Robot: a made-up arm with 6 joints.
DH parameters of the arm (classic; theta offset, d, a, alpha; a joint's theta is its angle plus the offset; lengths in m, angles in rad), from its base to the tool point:
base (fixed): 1.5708 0.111 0 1.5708
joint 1: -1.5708 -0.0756 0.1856 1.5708
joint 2: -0.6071 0 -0.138 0
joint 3: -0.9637 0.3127 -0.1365 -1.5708
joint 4: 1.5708 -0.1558 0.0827 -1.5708
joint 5: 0 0.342 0.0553 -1.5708
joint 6: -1.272 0 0.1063 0
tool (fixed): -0.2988 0.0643 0 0
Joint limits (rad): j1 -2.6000..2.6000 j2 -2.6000..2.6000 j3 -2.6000..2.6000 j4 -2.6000..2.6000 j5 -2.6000..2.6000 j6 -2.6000..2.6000
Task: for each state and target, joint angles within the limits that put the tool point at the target. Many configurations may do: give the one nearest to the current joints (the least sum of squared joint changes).
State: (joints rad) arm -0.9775 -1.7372 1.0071 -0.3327 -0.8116 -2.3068
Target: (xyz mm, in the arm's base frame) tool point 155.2 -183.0 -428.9
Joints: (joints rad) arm -0.2841 -2.3274 0.6993 -0.8291 -1.0148 -2.4875
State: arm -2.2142 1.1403 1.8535 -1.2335 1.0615 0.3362
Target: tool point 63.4 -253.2 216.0
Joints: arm -2.2351 1.4443 2.3631 -1.8349 0.8301 0.2899
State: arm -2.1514 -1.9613 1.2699 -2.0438 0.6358 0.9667
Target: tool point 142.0 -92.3 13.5
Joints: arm -1.7917 -1.9474 1.4061 -1.4687 0.4380 0.5523
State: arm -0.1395 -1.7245 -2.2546 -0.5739 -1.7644 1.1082
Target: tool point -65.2 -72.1 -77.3
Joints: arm -0.6123 -1.7386 -2.1364 -1.1892 -1.5719 1.3751
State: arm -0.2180 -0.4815 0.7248 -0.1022 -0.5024 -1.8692
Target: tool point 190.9 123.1 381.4
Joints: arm -0.5556 -0.3116 0.9141 -0.6709 -0.6372 -1.8786
